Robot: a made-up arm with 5 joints.
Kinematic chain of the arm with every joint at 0, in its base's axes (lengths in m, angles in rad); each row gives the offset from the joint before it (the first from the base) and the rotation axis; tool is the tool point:
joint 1: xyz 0 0 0.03 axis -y
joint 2: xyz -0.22 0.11 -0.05 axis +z
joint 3: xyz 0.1 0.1 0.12 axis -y
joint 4: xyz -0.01 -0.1 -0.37 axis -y
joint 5: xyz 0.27 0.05 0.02 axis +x
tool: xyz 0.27 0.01 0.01
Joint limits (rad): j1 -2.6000..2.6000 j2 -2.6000..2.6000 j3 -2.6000..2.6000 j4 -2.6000..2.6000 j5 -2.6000..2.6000
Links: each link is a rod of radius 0.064 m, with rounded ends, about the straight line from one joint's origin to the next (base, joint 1, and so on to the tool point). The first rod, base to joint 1, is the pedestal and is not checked.
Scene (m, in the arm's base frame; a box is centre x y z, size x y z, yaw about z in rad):
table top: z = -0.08
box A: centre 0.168 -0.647 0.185 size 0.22 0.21 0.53 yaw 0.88
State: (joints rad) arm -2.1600 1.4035 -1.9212 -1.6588 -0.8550
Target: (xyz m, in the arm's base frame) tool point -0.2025 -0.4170 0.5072
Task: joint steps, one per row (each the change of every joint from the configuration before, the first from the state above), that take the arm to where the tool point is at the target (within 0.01 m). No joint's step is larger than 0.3 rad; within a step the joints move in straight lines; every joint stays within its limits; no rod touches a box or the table.
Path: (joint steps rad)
1: 0.2720 -0.2623 0.0231 0.0508 -0.2667
2: 0.2721 -0.2623 0.0231 0.0508 -0.2668
3: 0.2720 -0.2623 0.0231 0.0508 -0.2667
4: -0.2305 0.2610 0.1150 0.1987 0.2057
5: -0.2304 0.2611 0.1151 0.1987 0.2058
6: -0.2305 0.2610 0.1150 0.1987 0.2057
7: -0.2305 0.2611 0.1151 0.1987 0.2058

